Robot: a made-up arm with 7 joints.
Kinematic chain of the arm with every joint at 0, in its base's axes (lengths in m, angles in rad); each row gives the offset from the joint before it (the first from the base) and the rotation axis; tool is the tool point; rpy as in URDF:
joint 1: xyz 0 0 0.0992 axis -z
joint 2: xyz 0 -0.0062 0.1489 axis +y
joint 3: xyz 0 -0.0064 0.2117 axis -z
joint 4: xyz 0 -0.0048 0.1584 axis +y
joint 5: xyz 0 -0.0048 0.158 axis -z
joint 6: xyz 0 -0.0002 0.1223 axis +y
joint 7: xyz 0 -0.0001 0.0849 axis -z
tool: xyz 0 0 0 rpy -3.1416 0 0
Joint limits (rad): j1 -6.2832..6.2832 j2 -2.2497..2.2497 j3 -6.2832..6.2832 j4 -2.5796..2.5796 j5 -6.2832..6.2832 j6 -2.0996..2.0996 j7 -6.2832..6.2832
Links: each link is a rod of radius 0.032 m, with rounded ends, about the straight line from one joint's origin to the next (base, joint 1, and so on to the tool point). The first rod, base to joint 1, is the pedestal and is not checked.
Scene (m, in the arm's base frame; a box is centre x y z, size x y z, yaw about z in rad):
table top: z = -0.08
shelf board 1: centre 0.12 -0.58 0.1 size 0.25 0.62 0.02 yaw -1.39
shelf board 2: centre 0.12 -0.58 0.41 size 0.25 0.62 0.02 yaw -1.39
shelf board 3: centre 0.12 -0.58 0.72 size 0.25 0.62 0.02 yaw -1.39
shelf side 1: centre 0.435 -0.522 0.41 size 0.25 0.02 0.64 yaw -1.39
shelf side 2: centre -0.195 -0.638 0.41 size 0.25 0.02 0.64 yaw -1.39
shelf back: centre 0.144 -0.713 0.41 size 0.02 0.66 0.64 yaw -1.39
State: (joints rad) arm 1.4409 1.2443 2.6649 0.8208 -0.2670 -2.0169 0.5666
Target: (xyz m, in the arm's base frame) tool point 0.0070 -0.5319 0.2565
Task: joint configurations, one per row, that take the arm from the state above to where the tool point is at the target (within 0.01 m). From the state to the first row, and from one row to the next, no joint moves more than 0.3 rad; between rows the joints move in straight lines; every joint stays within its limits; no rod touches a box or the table.
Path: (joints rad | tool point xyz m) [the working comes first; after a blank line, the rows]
Joints at the target: 1.3720 1.9617 2.6099 1.3970 -0.2943 -2.0996 0.5666
Straight joint move there: touches shelf board 2.

1: 1.4222 1.2782 2.6792 1.0531 -0.2943 -2.0376 0.5666 | 0.0099 -0.4841 0.5707
2: 1.4035 1.3120 2.6935 1.2855 -0.3215 -2.0582 0.5666 | 0.0001 -0.4430 0.5753
3: 1.3848 1.3459 2.7078 1.5178 -0.3488 -2.0789 0.5666 | -0.0059 -0.3980 0.5712
4: 1.3661 1.3797 2.7221 1.7501 -0.3761 -2.0996 0.5666 | -0.0079 -0.3510 0.5582
5: 1.3623 1.6536 2.6812 1.9060 -0.3695 -2.0996 0.5666 | -0.0101 -0.3853 0.4550
6: 1.3585 1.9275 2.6403 2.0619 -0.3629 -2.0996 0.5666 | -0.0153 -0.3904 0.3517
7: 1.3547 2.2013 2.5995 2.2178 -0.3563 -2.0996 0.5666 | -0.0229 -0.3684 0.2565
8: 1.3605 2.1214 2.6029 1.9442 -0.3356 -2.0996 0.5666 | -0.0205 -0.4299 0.2612
9: 1.3662 2.0415 2.6064 1.6706 -0.3149 -2.0996 0.5666 | -0.0103 -0.4851 0.2608
10: 1.3720 1.9617 2.6099 1.3970 -0.2943 -2.0996 0.5666 | 0.0070 -0.5319 0.2565

